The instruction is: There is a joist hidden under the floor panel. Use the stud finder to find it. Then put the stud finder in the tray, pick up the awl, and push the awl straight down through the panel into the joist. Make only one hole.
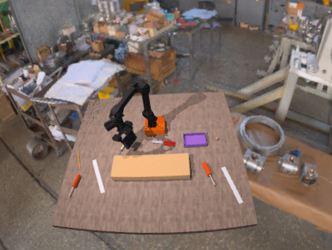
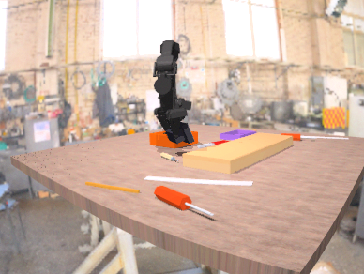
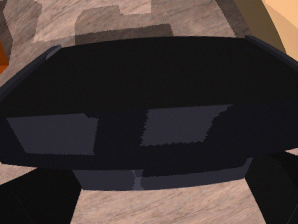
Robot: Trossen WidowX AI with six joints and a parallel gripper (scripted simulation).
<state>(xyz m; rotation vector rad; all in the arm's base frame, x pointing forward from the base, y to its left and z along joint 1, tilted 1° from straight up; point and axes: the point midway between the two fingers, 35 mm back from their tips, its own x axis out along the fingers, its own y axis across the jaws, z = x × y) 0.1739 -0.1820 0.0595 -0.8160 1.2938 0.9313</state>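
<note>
The black stud finder is 10 mm to the left of my gripper tip and 10 mm behind it. From my gripper tip the other things lie so: purple tray: 500 mm to the left, 60 mm below, 40 mm behind; then awl: 70 mm below, 40 mm to the right, 30 mm ahead; then yellow pencil: 370 mm to the right, 140 mm ahead, 70 mm below.
</note>
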